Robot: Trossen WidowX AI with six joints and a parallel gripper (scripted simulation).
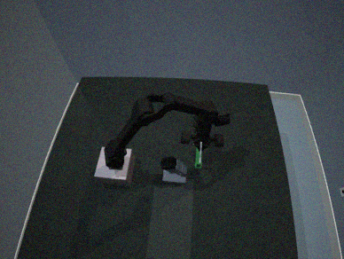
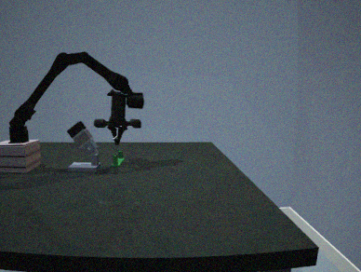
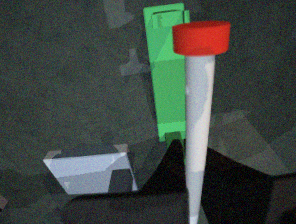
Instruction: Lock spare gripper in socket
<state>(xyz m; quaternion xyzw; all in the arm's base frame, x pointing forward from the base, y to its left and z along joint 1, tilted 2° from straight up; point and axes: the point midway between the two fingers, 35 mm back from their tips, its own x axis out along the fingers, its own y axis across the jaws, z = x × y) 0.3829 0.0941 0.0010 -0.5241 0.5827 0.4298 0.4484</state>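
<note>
My gripper tip is 10 mm to the right of the green rest and 50 mm above it. From my gripper tip the other things lie so: grey mount socket 100 mm behind, 100 mm to the right, 20 mm below; spare gripper 120 mm behind, 100 mm to the right, 40 mm above.
</note>
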